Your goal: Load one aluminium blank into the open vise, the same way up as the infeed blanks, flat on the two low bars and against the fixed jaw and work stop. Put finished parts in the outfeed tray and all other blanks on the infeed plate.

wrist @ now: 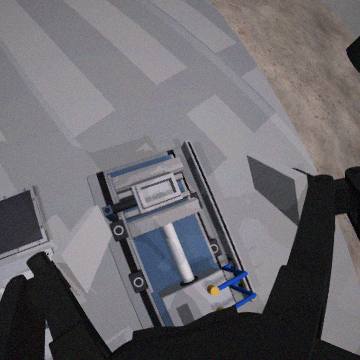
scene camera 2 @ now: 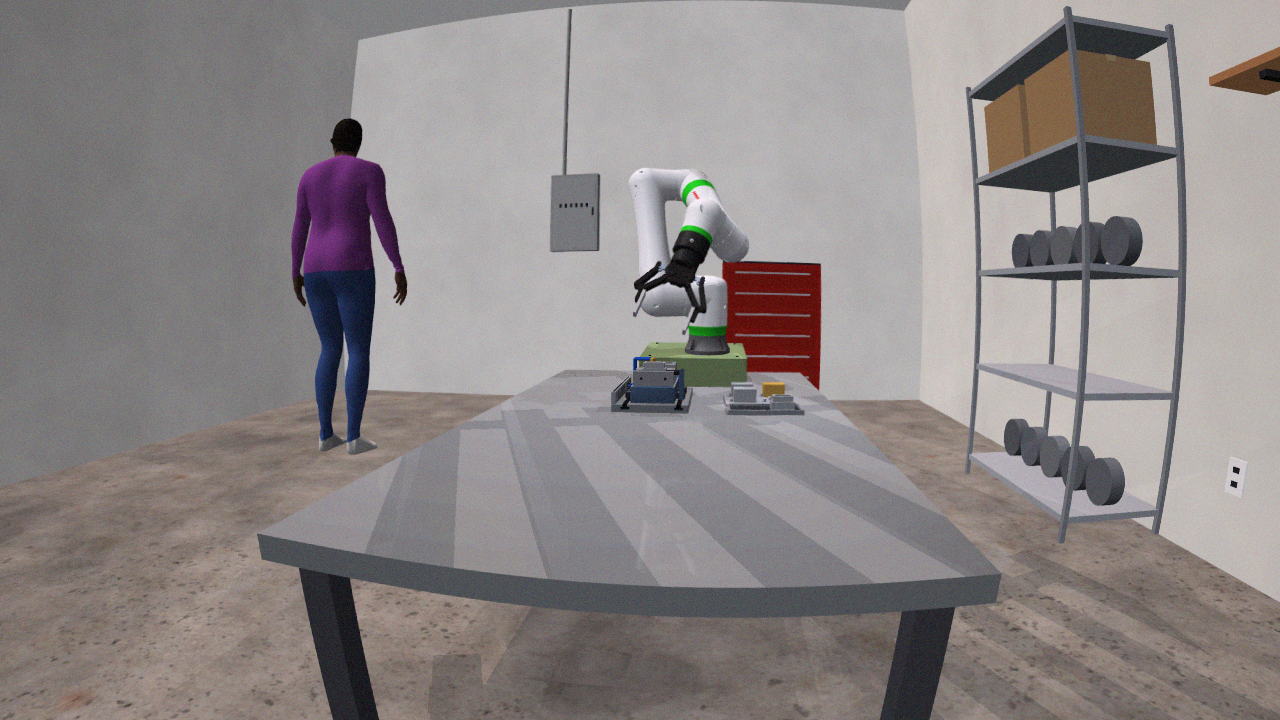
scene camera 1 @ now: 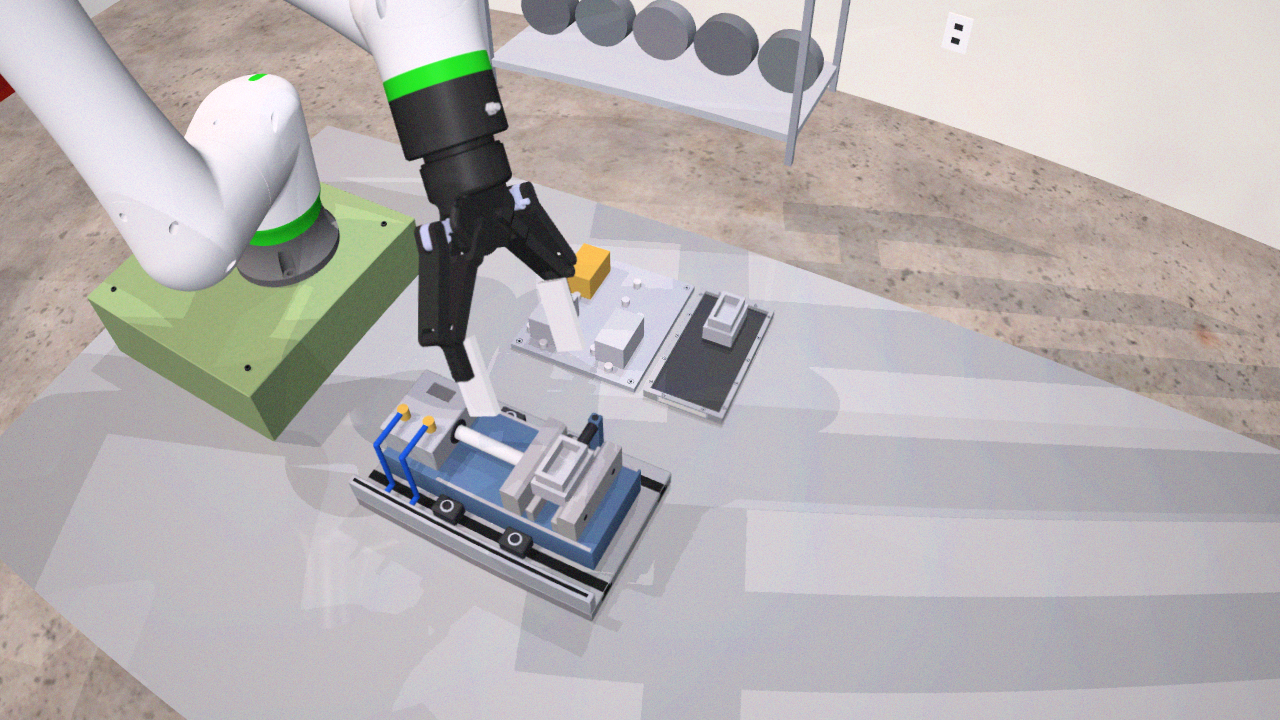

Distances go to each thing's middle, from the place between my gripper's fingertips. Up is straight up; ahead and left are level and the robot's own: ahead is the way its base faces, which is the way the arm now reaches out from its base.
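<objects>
Relative to the infeed plate [scene camera 1: 661, 299], my gripper is 270 mm to the right of it, 50 mm past it and 200 mm above it. Measured from my hand: dark outfeed tray [scene camera 1: 697, 373] 270 mm to the left, 90 mm ahead, 210 mm below; brass blank [scene camera 1: 593, 265] 320 mm to the left, 100 mm behind, 190 mm below.
</objects>
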